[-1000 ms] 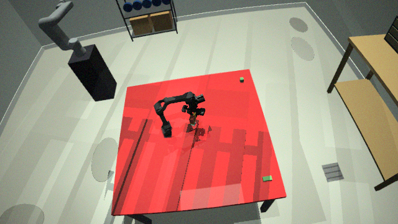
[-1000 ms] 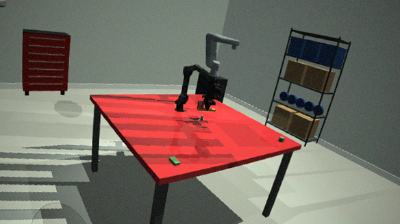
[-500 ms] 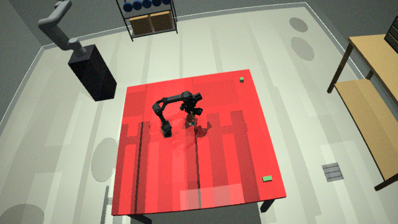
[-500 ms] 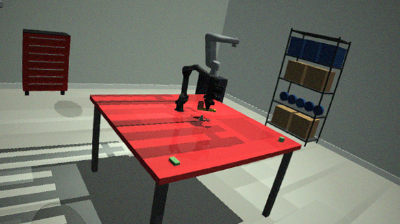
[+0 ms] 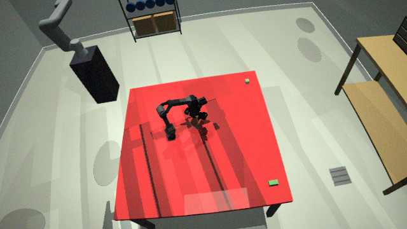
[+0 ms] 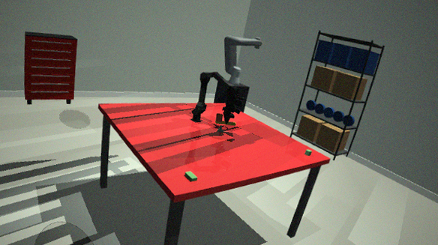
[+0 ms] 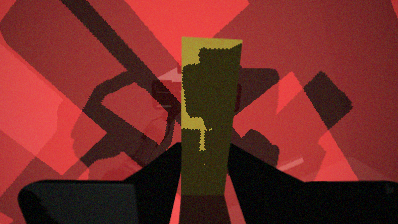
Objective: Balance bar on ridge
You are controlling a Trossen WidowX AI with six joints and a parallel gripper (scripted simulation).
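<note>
Right now the teal ridge piece is 50 mm below my gripper tip, 30 mm to the right of it and 10 mm behind it.
</note>
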